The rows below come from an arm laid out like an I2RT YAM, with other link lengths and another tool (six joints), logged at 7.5 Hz.
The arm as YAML. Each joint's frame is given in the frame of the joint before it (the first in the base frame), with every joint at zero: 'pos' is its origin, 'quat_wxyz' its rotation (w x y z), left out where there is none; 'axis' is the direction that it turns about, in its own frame. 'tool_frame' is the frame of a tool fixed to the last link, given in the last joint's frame.
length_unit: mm
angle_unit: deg
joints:
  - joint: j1
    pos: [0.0, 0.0, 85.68]
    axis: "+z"
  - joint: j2
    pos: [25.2, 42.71, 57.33]
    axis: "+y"
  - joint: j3
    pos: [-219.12, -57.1, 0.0]
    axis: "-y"
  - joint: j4
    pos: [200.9, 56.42, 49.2]
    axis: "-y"
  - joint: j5
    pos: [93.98, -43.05, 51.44]
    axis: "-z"
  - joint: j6
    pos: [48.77, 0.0, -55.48]
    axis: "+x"
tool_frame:
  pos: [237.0, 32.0, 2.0]
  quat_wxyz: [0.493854, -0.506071, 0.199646, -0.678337]
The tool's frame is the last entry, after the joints.
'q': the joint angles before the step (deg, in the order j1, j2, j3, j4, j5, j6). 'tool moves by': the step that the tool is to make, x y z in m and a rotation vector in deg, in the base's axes. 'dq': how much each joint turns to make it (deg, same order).
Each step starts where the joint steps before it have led.
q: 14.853, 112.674, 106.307, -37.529, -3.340, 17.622
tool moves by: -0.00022, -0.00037, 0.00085, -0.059, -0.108, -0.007
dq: 0.000, -0.193, -0.135, 0.028, 0.064, -0.056
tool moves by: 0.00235, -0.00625, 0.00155, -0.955, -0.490, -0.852
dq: -0.005, -0.244, 0.000, -0.024, 1.337, -0.173
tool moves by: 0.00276, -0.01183, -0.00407, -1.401, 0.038, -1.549
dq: -0.291, 0.093, -0.243, -0.058, 1.839, -0.101
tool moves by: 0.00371, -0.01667, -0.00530, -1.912, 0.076, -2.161
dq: -0.439, 0.241, -0.185, -0.119, 2.513, -0.112
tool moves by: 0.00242, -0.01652, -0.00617, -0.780, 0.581, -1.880
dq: -1.146, 0.345, -0.185, -0.222, 0.959, 0.077
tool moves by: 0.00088, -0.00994, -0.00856, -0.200, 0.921, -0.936
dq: -0.980, 0.741, -0.090, -0.110, -0.033, -0.029
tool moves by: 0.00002, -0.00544, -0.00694, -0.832, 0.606, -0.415
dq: -0.214, 0.632, -0.001, -0.111, 0.639, -0.328
